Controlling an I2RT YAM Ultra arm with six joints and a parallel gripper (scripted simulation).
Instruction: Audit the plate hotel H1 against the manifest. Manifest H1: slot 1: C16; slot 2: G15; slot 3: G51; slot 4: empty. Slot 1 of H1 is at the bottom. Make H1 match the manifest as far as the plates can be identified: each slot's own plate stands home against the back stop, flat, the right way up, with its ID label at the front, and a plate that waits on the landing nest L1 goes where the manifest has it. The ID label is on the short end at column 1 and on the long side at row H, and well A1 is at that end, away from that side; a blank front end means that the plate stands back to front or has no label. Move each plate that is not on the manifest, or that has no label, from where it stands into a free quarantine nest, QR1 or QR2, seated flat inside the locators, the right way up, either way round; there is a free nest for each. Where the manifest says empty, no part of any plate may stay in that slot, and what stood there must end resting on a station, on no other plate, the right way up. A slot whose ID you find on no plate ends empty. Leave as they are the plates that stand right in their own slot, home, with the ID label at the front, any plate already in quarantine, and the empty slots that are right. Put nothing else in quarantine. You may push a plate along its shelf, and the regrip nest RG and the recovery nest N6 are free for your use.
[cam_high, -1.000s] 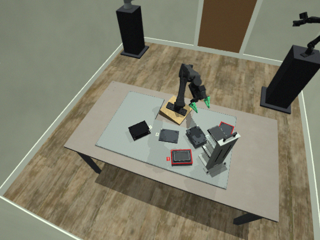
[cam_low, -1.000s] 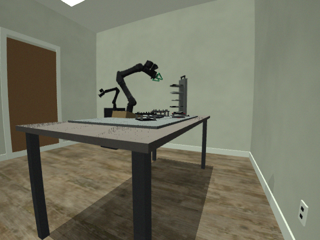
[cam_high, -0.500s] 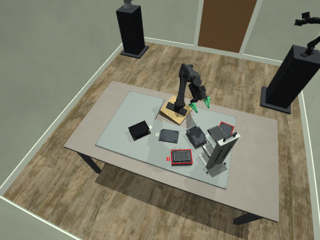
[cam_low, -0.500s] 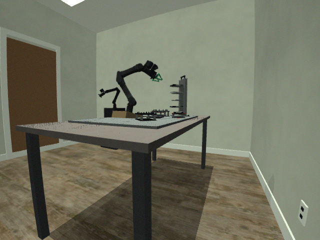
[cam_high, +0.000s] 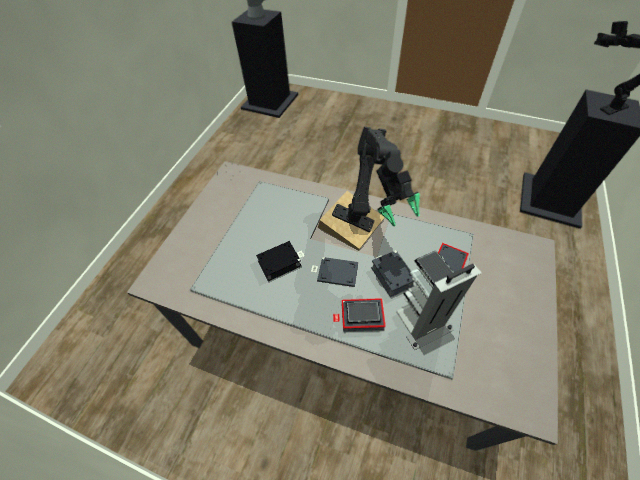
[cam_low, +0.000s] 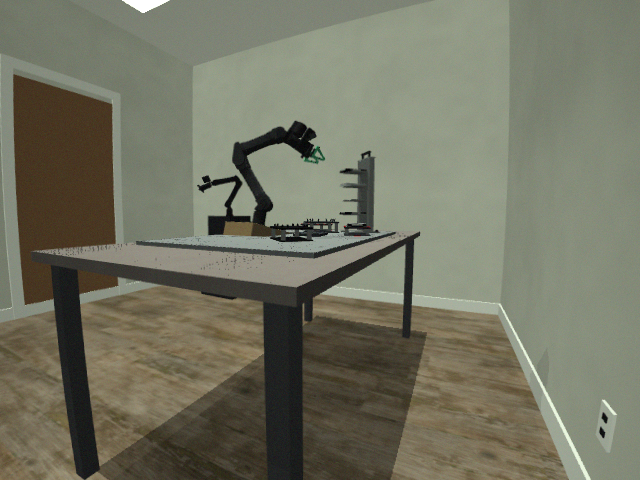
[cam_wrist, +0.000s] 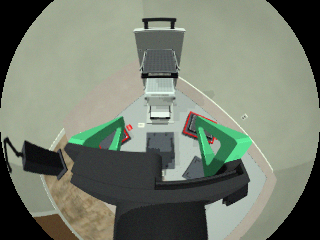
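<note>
My hand is 15 cm to the right of the pale plate labelled G51, 13 cm short of it and 12 cm above it.
</note>
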